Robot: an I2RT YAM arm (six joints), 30 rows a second.
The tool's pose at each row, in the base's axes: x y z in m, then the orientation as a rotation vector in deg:
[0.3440 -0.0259 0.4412 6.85 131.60 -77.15]
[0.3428 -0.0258 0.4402 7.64 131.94 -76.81]
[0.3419 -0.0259 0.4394 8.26 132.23 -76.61]
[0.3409 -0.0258 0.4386 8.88 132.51 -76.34]
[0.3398 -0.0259 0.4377 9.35 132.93 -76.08]
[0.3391 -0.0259 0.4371 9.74 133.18 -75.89]
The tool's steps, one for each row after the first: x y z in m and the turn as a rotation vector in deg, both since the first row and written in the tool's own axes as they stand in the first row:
[0.0015 0.0005 -0.0001 -0.19 0.47 0.46]
[0.0026 0.0008 0.0000 -0.30 0.87 0.79]
[0.0039 0.0012 -0.0001 -0.45 1.25 1.14]
[0.0052 0.0015 -0.0001 -0.67 1.69 1.35]
[0.0061 0.0018 -0.0001 -0.80 1.98 1.55]

